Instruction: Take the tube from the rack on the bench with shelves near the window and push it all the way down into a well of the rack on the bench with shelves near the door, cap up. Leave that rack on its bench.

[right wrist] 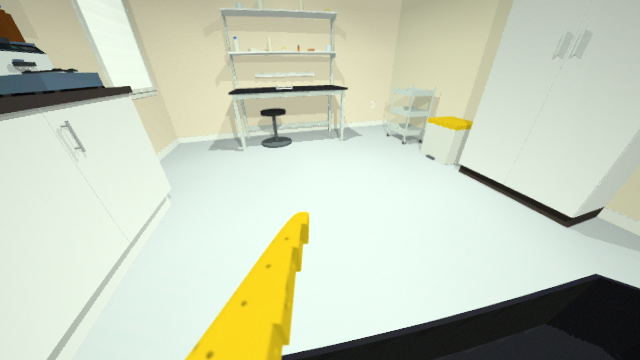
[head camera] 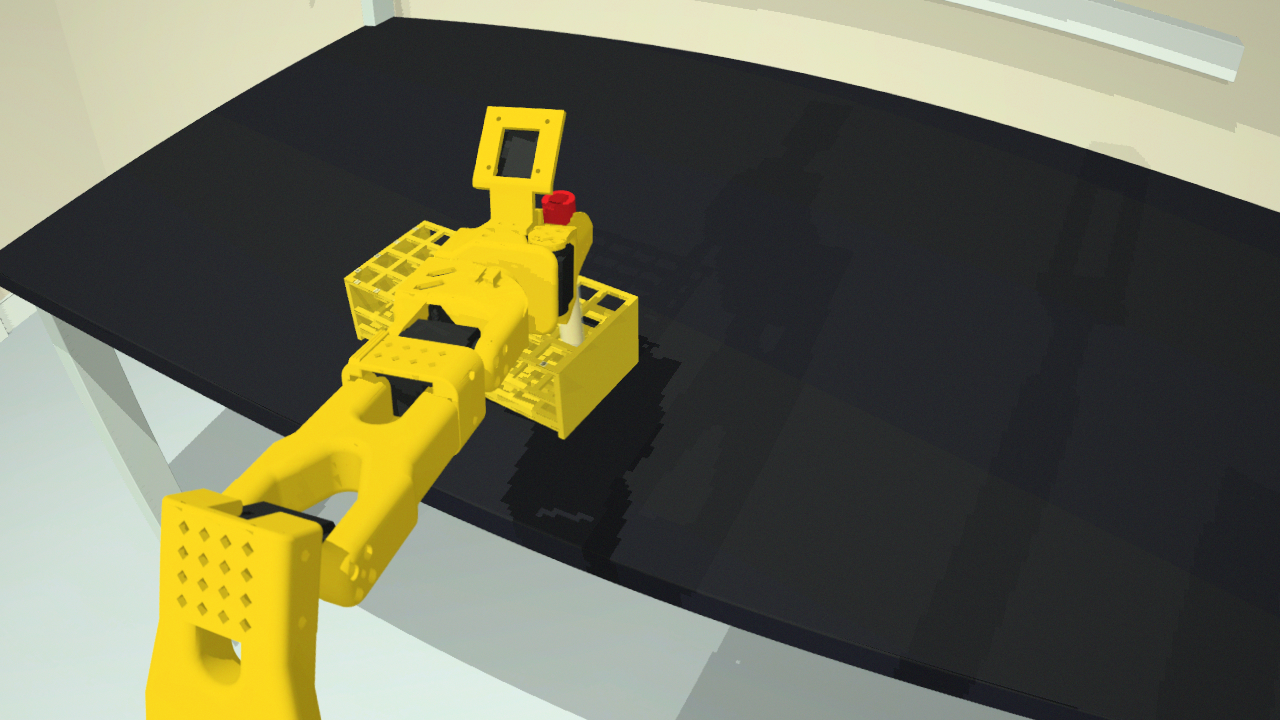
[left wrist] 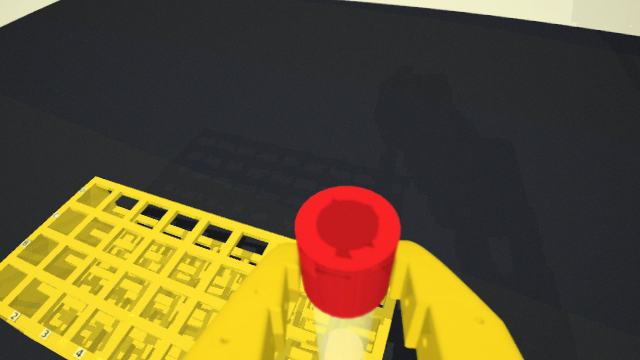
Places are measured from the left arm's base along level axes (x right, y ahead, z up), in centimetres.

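Where they show: left hand, its tool point: (head camera: 544, 216) (left wrist: 300, 264); right hand, its tool point: (right wrist: 308, 223).
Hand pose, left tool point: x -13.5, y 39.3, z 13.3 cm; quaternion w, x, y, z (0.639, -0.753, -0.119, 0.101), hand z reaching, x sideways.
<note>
Each offset is from my left tool point to the centre of the thing. "spot": to the spot under its first point. Level surfaces: height alone.
The tube's red cap (head camera: 558, 207) (left wrist: 347, 250) faces up between the jaws of my left gripper (head camera: 565, 234) (left wrist: 347, 270). My left gripper is shut on the tube below its cap. The tube's pale body @(spot: dx +1.6, dy +0.0, dz -7.6 cm) (head camera: 572, 327) shows below the gripper, roughly upright, over the right-hand part of the yellow rack @(dx -7.4, dy +1.9, dz -11.7 cm) (head camera: 601, 367) (left wrist: 200, 215). Its lower end overlaps the rack's top grid in the head view; I cannot tell whether it is in a well. The rack stands on the black bench, partly hidden by my arm. My right gripper (right wrist: 304, 222) shows one notched jaw, so it is fully open, over the floor.
The black bench top @(dz -14.6 cm) (head camera: 895, 376) surrounds the rack, with a wall rail (head camera: 1118, 40) behind. In the right wrist view are another shelved bench @(dz -16.0 cm) (right wrist: 300, 90), a stool (right wrist: 273, 112), a cart (right wrist: 412, 111), a yellow-lidded bin (right wrist: 442, 142), white cabinets (right wrist: 530, 115) and a black tray edge (right wrist: 450, 320).
</note>
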